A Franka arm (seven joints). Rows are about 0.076 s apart.
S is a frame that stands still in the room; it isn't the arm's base.
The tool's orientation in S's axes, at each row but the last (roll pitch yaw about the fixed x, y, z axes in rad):
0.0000 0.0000 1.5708
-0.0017 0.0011 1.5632
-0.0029 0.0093 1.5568
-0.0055 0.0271 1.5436
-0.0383 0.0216 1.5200
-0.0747 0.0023 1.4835
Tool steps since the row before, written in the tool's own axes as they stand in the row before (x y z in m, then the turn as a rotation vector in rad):
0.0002 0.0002 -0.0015 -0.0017 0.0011 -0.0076
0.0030 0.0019 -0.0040 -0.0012 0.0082 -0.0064
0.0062 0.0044 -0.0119 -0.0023 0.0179 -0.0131
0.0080 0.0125 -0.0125 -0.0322 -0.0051 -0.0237
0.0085 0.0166 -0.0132 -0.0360 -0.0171 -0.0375
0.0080 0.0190 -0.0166 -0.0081 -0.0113 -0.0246
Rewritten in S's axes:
-0.0002 0.0002 -0.0015 -0.0011 -0.0017 -0.0076
-0.0019 0.0030 -0.0040 -0.0082 -0.0011 -0.0064
-0.0043 0.0061 -0.0120 -0.0179 -0.0022 -0.0131
-0.0122 0.0080 -0.0128 0.0043 -0.0330 -0.0228
-0.0156 0.0090 -0.0140 0.0166 -0.0377 -0.0360
-0.0169 0.0095 -0.0180 0.0123 -0.0093 -0.0237

